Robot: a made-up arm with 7 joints. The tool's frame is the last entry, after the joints. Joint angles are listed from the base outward. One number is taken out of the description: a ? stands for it. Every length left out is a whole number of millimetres.
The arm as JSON. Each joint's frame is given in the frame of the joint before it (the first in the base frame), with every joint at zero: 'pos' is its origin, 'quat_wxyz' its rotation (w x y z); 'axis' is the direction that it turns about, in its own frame. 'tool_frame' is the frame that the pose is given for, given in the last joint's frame.
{
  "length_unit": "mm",
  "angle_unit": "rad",
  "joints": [
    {
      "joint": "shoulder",
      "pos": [
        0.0,
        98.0,
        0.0
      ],
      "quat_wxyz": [
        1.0,
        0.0,
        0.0,
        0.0
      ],
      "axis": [
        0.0,
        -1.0,
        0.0
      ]
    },
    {
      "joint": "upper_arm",
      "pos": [
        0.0,
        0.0,
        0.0
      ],
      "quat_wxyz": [
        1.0,
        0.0,
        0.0,
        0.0
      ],
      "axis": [
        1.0,
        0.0,
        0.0
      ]
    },
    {
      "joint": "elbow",
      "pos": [
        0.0,
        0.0,
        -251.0
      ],
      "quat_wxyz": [
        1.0,
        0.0,
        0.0,
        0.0
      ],
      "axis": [
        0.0,
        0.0,
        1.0
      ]
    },
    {
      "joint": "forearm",
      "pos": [
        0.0,
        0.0,
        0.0
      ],
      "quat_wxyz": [
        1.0,
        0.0,
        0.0,
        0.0
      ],
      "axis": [
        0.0,
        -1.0,
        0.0
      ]
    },
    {
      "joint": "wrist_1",
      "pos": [
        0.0,
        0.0,
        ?
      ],
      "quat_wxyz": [
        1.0,
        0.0,
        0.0,
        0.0
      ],
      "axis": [
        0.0,
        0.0,
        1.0
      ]
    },
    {
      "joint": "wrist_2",
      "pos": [
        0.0,
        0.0,
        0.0
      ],
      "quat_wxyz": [
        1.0,
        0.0,
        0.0,
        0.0
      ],
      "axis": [
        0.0,
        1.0,
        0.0
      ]
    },
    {
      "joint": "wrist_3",
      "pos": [
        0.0,
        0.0,
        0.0
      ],
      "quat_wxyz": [
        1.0,
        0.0,
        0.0,
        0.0
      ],
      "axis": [
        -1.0,
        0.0,
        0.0
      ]
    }
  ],
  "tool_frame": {
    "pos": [
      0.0,
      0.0,
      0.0
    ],
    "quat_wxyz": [
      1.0,
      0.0,
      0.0,
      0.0
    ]
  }
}
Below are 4 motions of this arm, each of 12 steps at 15 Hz.
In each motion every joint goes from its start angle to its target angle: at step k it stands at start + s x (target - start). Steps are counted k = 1, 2, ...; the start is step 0. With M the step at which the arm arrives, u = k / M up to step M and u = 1 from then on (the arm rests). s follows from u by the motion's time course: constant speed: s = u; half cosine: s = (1 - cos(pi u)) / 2; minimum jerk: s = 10 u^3 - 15 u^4 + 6 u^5.
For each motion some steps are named. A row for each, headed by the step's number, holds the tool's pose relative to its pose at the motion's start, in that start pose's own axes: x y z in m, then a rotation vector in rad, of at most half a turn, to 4 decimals.
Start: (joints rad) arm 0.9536 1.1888 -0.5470 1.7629 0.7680 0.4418 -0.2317
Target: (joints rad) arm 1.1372 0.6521 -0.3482 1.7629 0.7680 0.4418 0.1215
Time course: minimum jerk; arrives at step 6
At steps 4, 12:
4: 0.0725 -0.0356 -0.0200 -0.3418 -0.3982 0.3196
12: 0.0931 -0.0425 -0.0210 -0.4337 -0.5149 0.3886

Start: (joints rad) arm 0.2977 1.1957 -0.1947 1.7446 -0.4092 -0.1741 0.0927
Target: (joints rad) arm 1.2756 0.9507 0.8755 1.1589 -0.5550 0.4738 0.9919
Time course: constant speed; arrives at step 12
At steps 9, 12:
9: -0.1238 0.1864 0.1609 0.6776 0.8106 0.7140
12: -0.1470 0.1674 0.2207 0.8766 0.6154 1.2314

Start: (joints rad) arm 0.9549 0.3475 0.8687 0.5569 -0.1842 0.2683 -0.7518
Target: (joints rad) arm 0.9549 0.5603 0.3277 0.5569 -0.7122 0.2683 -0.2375
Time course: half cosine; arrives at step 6
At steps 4, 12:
4: 0.0474 0.0039 -0.0012 -0.2121 -0.5355 -0.6021
12: 0.0582 0.0059 -0.0015 -0.2463 -0.6554 -0.8495

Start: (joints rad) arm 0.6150 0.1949 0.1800 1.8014 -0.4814 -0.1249 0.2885
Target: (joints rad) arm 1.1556 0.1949 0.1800 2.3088 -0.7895 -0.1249 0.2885
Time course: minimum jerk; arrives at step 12
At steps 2, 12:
2: 0.0064 0.0053 -0.0039 0.0198 -0.0258 -0.0192
12: 0.1807 0.1194 0.0029 0.6902 -0.6204 -0.5304

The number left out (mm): -248.0
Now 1 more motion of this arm.
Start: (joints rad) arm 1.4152 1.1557 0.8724 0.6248 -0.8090 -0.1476 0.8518
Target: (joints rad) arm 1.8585 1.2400 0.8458 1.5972 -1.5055 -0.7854 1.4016
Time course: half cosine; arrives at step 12
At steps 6, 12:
6: 0.0837 0.0735 0.1094 0.2021 -0.0013 -0.6219
12: 0.1256 0.0722 0.2525 0.4079 0.4750 -0.9799

